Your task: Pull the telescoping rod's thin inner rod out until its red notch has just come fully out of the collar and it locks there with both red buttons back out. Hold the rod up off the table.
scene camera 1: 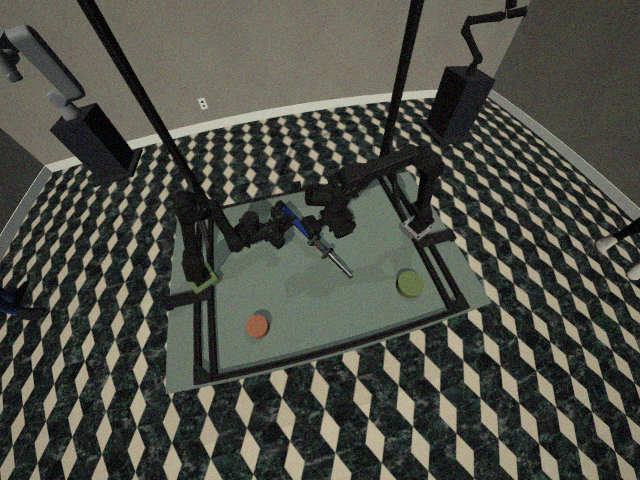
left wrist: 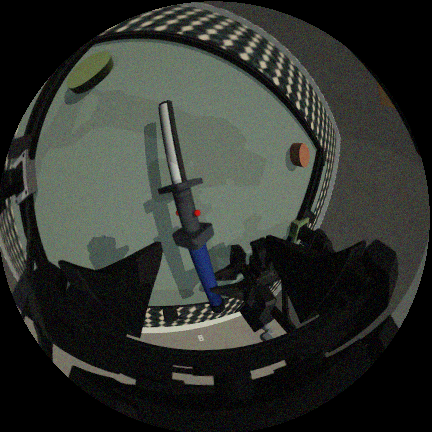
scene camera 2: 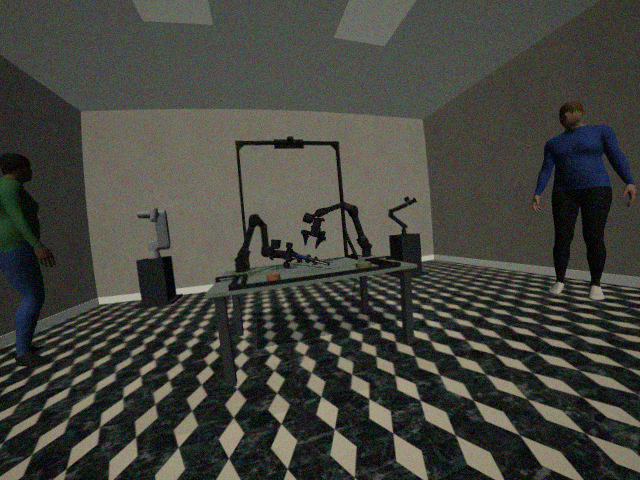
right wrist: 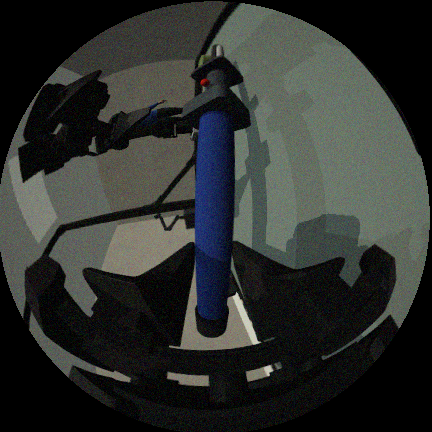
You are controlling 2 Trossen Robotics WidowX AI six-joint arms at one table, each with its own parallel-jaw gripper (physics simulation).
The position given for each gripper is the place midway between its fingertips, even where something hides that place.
Observation:
In view: the left gripper (scene camera 1: 320,234), the right gripper (scene camera 1: 294,220) and a telescoping rod (right wrist: 217,112).
The telescoping rod shows as well in the left wrist view (left wrist: 193,234). The left gripper is seen too in the left wrist view (left wrist: 213,244) and in the right wrist view (right wrist: 128,93). The right gripper is seen too in the left wrist view (left wrist: 208,283) and in the right wrist view (right wrist: 212,246).

